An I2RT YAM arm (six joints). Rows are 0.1 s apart.
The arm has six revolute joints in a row. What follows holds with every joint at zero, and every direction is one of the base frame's. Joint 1 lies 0.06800 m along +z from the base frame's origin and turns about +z. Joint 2 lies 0.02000 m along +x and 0.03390 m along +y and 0.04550 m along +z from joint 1 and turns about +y. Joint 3 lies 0.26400 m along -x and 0.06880 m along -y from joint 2 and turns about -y. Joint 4 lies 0.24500 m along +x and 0.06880 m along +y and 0.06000 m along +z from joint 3 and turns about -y. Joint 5 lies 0.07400 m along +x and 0.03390 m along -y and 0.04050 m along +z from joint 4 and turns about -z. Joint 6 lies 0.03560 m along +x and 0.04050 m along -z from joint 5 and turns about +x. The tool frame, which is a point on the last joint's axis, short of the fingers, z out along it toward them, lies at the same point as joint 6; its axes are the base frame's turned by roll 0.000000, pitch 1.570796 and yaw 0.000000 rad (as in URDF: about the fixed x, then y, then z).
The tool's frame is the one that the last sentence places.
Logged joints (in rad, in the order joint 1, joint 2, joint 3, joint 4, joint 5, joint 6), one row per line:
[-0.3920 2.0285 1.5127 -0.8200 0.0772 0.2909]
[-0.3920 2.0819 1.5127 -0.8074 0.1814 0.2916]
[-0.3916 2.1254 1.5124 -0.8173 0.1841 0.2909]
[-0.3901 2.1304 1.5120 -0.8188 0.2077 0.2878]
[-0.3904 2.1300 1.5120 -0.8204 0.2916 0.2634]
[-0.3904 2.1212 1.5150 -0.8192 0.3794 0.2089]
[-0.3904 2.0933 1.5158 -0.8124 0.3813 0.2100]
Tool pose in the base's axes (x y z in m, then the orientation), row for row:
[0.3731 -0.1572 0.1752 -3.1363 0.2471 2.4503]
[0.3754 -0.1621 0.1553 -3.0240 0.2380 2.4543]
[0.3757 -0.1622 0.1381 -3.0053 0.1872 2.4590]
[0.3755 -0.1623 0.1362 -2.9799 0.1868 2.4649]
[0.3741 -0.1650 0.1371 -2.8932 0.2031 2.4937]
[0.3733 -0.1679 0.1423 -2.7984 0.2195 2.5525]
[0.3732 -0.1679 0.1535 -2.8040 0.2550 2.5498]
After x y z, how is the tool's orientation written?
As angles about the fixed x, y, z axes (roll, pitch, yaw), in radians.
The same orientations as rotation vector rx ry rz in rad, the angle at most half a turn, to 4 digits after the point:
[0.9862 2.7358 -0.1296]
[1.0114 2.7648 -0.2818]
[1.0213 2.8181 -0.2870]
[1.0180 2.8244 -0.3228]
[0.9895 2.8273 -0.4516]
[0.9181 2.8307 -0.5886]
[0.9186 2.7932 -0.5891]

